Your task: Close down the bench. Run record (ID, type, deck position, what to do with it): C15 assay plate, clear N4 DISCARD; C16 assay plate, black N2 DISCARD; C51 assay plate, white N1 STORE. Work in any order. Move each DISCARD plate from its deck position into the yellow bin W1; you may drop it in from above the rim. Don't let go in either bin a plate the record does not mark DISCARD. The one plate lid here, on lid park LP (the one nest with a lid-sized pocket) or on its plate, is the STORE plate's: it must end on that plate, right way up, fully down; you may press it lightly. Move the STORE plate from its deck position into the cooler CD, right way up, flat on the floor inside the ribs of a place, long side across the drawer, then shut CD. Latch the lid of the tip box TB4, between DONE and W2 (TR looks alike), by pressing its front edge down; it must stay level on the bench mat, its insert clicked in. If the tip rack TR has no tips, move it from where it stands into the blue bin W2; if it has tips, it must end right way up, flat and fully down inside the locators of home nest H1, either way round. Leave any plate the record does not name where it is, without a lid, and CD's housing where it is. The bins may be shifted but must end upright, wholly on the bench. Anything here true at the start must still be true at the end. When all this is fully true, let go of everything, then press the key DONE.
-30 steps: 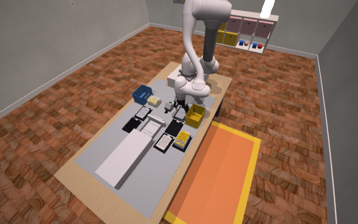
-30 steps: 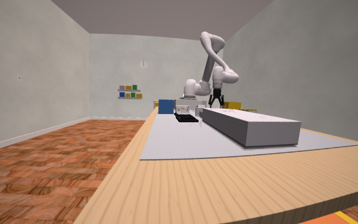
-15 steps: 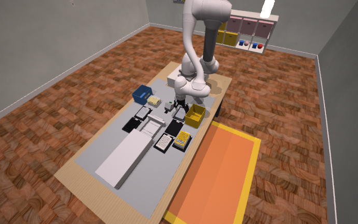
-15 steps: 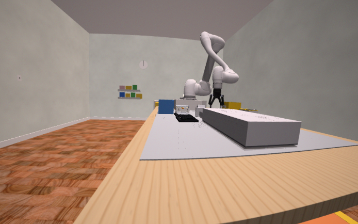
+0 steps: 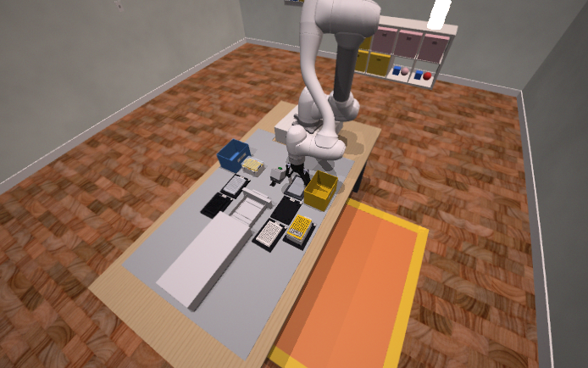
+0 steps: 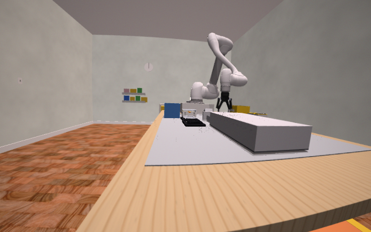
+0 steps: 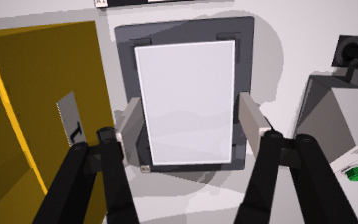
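My hand is 20 mm above the plate lid. Also, from my hand: grey lid park (30 mm below); yellow bin W1 (150 mm to the left, 30 mm behind); done key (150 mm to the right, 30 mm above, 20 mm behind).
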